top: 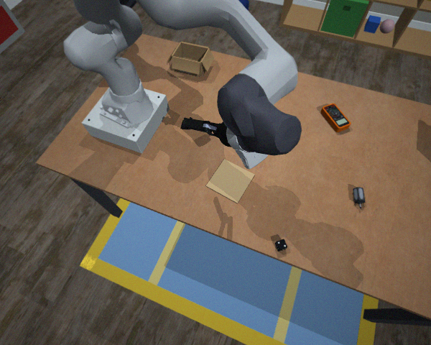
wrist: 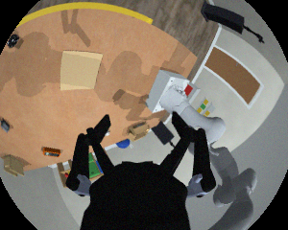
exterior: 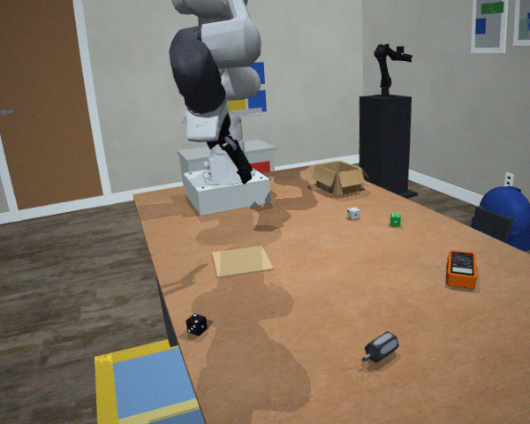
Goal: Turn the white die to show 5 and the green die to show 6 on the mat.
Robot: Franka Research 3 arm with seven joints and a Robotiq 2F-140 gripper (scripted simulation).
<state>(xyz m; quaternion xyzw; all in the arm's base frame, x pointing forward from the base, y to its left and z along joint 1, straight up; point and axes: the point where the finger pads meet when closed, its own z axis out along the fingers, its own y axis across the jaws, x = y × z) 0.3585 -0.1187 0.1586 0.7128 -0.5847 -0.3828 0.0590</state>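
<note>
Now: the black die 340 mm ahead of my hand, 230 mm below it and 210 mm to the right of it. Also, from my hand: tan mat (240 mm below, 100 mm ahead, 20 mm to the right); green die (470 mm to the left, 230 mm below, 120 mm ahead); white die (400 mm to the left, 230 mm below).
</note>
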